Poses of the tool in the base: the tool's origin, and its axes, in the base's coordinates. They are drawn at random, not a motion.
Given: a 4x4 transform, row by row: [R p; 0 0 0 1], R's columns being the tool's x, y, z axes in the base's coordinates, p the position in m. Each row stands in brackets.
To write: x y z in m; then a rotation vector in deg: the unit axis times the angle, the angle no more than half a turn. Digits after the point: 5 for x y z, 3 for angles.
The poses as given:
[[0.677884 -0.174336 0.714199 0.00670], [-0.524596 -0.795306 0.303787 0.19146], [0.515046 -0.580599 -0.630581 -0.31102], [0 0 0 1]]
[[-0.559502 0.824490 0.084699 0.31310], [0.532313 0.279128 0.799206 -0.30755], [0.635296 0.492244 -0.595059 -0.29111], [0 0 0 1]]
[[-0.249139 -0.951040 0.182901 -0.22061], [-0.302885 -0.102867 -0.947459 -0.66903], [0.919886 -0.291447 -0.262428 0.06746], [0 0 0 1]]
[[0.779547 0.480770 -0.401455 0.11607], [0.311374 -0.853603 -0.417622 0.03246], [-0.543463 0.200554 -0.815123 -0.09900], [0 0 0 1]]
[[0.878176 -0.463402 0.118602 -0.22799], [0.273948 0.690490 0.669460 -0.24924], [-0.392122 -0.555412 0.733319 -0.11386], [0 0 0 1]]
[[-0.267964 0.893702 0.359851 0.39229], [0.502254 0.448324 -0.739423 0.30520], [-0.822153 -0.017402 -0.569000 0.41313], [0 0 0 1]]
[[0.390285 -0.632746 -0.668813 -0.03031], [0.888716 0.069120 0.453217 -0.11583], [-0.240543 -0.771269 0.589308 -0.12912], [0 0 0 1]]
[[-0.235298 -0.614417 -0.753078 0.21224], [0.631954 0.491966 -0.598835 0.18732], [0.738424 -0.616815 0.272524 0.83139], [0 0 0 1]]
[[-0.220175 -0.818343 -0.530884 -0.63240], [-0.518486 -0.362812 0.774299 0.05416], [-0.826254 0.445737 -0.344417 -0.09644], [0 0 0 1]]
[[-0.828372 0.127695 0.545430 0.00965], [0.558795 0.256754 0.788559 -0.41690], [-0.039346 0.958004 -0.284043 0.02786], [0 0 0 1]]
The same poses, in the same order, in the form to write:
0.00670 0.19146 -0.31102 -137.345 30.928 -54.395
0.31310 -0.30755 -0.29111 -70.543 -126.532 -67.145
-0.22061 -0.66903 0.06746 79.924 -89.789 78.967
0.11607 0.03246 -0.09900 151.446 34.791 -41.500
-0.22799 -0.24924 -0.11386 -39.843 16.613 23.985
0.39229 0.30520 0.41313 67.206 110.021 -36.436
-0.03031 -0.11583 -0.12912 -54.263 -18.979 67.424
0.21224 0.18732 0.83139 -0.958 -79.506 66.439
-0.63240 0.05416 -0.09644 -101.232 91.005 92.388
0.00965 -0.41690 0.02786 35.910 123.930 91.362

